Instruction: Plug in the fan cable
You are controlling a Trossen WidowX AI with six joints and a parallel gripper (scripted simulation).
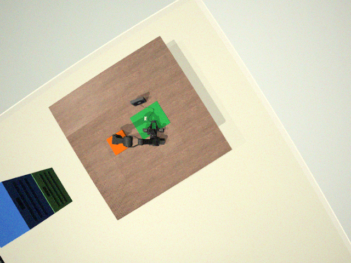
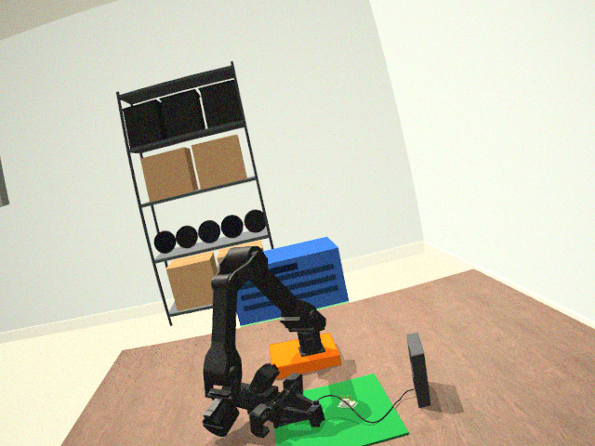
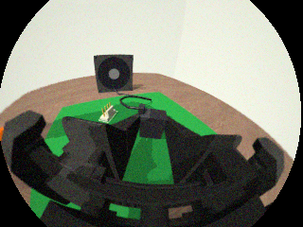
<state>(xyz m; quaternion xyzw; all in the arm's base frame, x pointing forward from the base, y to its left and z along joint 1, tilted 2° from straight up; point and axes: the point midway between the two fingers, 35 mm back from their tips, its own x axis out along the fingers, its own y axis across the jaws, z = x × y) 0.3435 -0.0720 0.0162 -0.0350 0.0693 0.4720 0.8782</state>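
The fan plug is 10 mm below my gripper tip. Round my gripper tip: green board (30 mm behind, 30 mm to the left, 50 mm below); then fan header (50 mm behind, 70 mm to the left, 30 mm below); then dark fan (10 mm behind, 210 mm to the left, 20 mm above).
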